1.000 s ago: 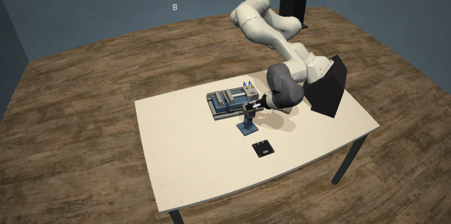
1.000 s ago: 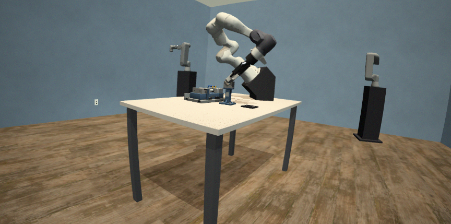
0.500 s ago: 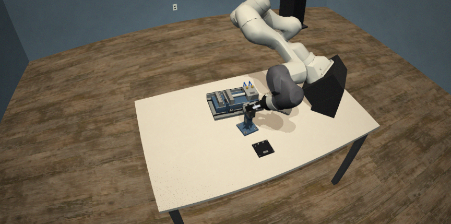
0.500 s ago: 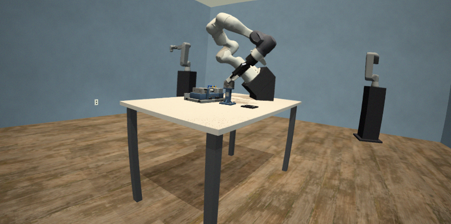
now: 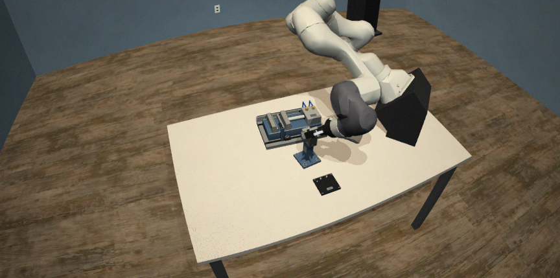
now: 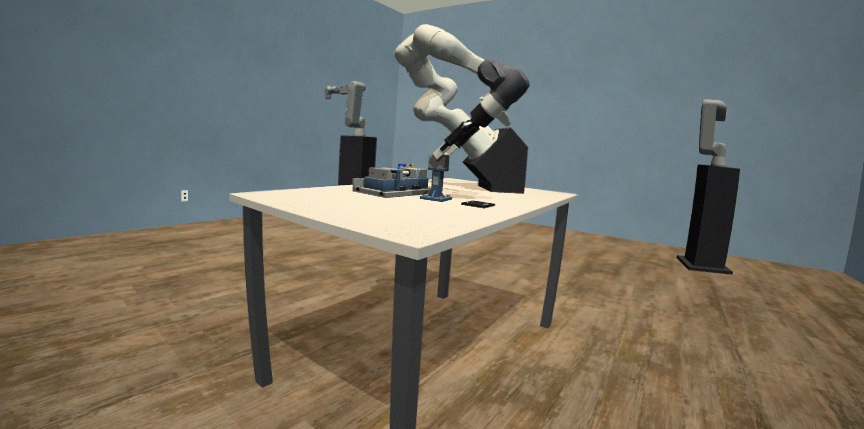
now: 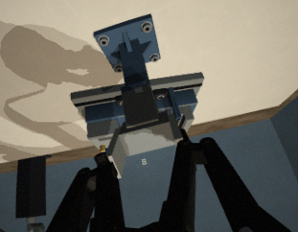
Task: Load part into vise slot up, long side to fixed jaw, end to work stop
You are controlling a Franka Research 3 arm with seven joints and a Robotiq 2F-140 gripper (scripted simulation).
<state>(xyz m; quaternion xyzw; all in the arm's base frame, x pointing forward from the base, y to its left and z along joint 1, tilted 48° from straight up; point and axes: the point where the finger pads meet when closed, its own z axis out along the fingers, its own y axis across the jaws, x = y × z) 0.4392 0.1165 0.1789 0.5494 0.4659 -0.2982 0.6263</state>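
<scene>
Now: the part 20 mm to the right of my hand and 10 mm below it. Also, from my hand: black infeed plate 180 mm below, 150 mm to the left, 20 mm ahead; then vise 210 mm to the right, 140 mm below, 50 mm behind; then air cylinder 180 mm to the right, 140 mm behind, 100 mm below.
</scene>
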